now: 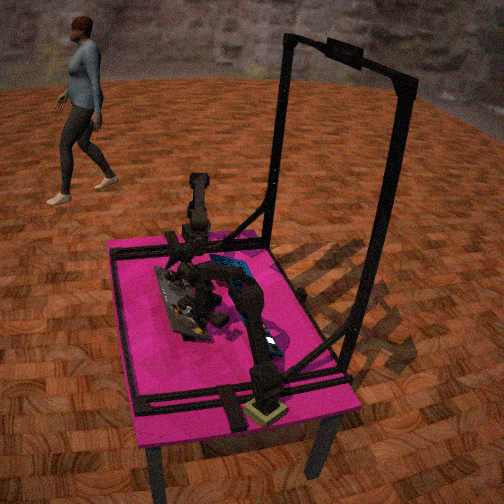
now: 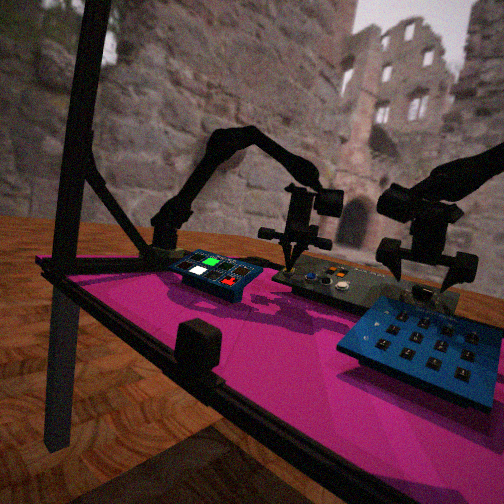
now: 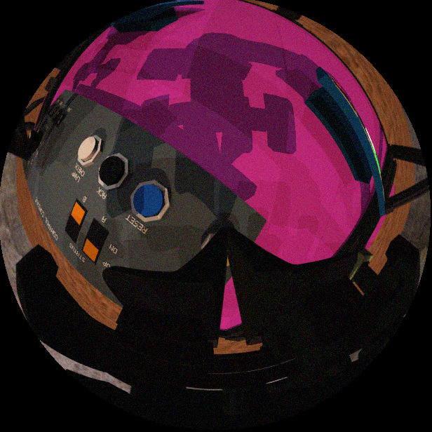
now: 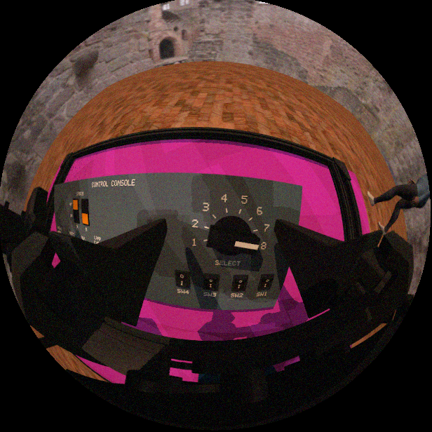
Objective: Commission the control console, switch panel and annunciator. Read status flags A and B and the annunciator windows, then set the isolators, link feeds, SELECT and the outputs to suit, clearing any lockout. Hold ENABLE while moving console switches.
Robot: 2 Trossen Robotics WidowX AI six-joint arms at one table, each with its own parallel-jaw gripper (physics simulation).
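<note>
The grey control console [image 1: 190,327] [image 2: 370,287] [image 3: 165,250] [image 4: 150,200] stands on the magenta table. My left gripper [image 2: 289,267] [image 3: 225,232] is shut and empty, its tips down at the yellow button by the console's end, which they mostly hide. My right gripper [image 2: 421,285] [image 4: 222,224] is open around the SELECT knob [image 4: 230,235], whose pale pointer is at 8. Status flag A [image 3: 94,241] shows orange at UP, flag B [image 3: 75,220] at DN. The annunciator [image 2: 210,261] shows green, white and red windows. The blue switch panel [image 2: 425,372] carries several dark switches.
The blue RESET button [image 3: 148,200], black ACK button [image 3: 113,171] and white LAMP CHECK button [image 3: 88,149] lie beside the left gripper. Switch SW4 [image 4: 182,279] and three more sit below the knob. A black frame [image 1: 395,165] rises from the table. A person [image 1: 85,75] walks beyond.
</note>
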